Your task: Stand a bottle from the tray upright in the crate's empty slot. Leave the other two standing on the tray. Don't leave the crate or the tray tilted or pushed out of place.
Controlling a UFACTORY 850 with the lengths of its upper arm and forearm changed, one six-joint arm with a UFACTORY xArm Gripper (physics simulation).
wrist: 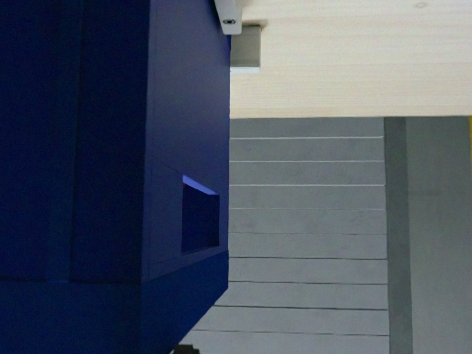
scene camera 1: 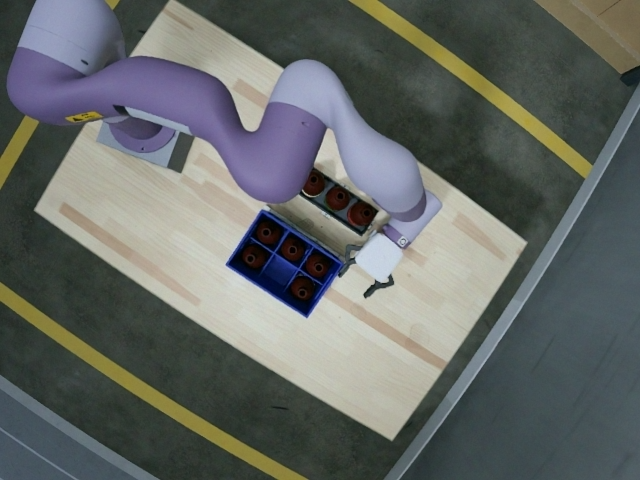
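Note:
The blue crate stands on the table, with bottles in five slots; the middle slot of its front row is empty. Three dark red bottles stand in the dark tray behind the crate. The arm partly hides the tray's left end. My gripper is open and empty, beside the crate's right end. One finger is very close to the crate's right corner; contact cannot be told. The crate's side with a rectangular opening fills the left of the wrist view.
The wooden table extends around the crate. A pale narrow strip lies along the crate's back side, between it and the tray. A small grey block shows beside the crate in the wrist view. The arm reaches over the table from the upper left.

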